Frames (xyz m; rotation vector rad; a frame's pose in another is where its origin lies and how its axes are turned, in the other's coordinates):
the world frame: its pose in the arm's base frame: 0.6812 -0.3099 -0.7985 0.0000 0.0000 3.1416
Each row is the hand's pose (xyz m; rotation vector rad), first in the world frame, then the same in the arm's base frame.
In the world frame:
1: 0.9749 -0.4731 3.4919 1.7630 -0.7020 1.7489
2: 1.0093 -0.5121 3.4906 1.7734 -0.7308 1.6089
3: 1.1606 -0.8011 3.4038 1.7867 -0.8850 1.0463
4: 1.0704 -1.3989 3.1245 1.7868 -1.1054 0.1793
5: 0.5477 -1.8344 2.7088 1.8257 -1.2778 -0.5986
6: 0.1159 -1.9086 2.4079 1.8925 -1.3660 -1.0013
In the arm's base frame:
1: -0.2937 0.1632 2.6934 -0.5935 -1.4907 -0.6286
2: -0.3281 0.2022 2.6921 -0.6399 -1.5528 -0.7241
3: -0.4794 0.4912 2.6053 -0.8894 -1.7957 -1.0791
4: -0.3892 1.0890 2.3260 -1.3683 -2.2118 -1.4822
5: 0.1335 1.5245 1.9103 1.3877 1.9827 1.1103
6: 0.5653 1.5987 1.6094 1.3139 1.8203 0.7582

